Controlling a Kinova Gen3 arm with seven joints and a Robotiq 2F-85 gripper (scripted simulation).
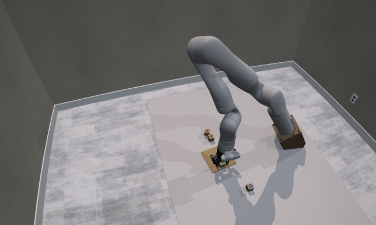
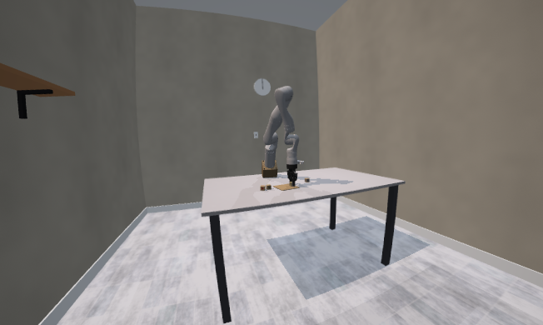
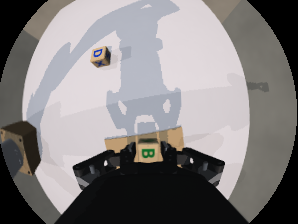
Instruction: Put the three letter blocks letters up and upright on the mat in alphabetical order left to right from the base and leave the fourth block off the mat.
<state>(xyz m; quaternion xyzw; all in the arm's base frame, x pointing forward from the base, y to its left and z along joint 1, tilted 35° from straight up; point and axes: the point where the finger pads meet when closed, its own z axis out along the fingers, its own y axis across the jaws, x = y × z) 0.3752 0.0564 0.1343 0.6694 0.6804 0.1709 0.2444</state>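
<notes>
My gripper is now 5 cm to the left of the tan mat and 2 cm above it. Round my hand: block 18 cm to the right, 1 cm below.
</notes>
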